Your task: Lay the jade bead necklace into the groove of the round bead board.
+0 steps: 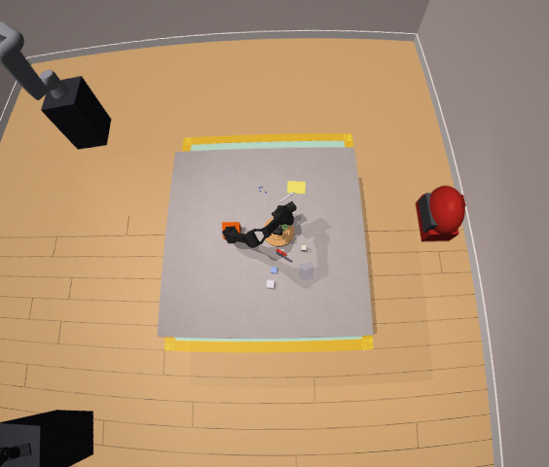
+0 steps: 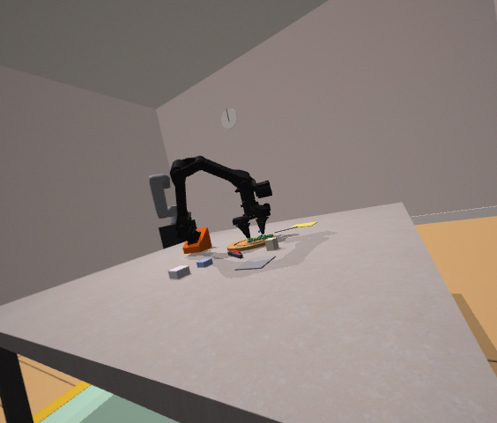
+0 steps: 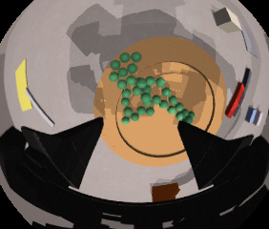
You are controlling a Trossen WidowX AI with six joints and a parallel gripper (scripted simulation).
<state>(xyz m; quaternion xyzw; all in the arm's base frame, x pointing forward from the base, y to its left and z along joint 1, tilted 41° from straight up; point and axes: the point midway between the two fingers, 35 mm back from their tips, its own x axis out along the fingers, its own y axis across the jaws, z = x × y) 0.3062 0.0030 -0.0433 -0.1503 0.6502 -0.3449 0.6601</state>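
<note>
The round wooden bead board is 40 mm to the right of my gripper tip, 10 mm below it and 10 mm behind it. From my gripper tip the other things lie so: beige cube 170 mm to the right, 130 mm ahead; then red-handled tool 190 mm to the right, 20 mm below; then blue block 290 mm to the right, 60 mm behind, 10 mm below.
</note>
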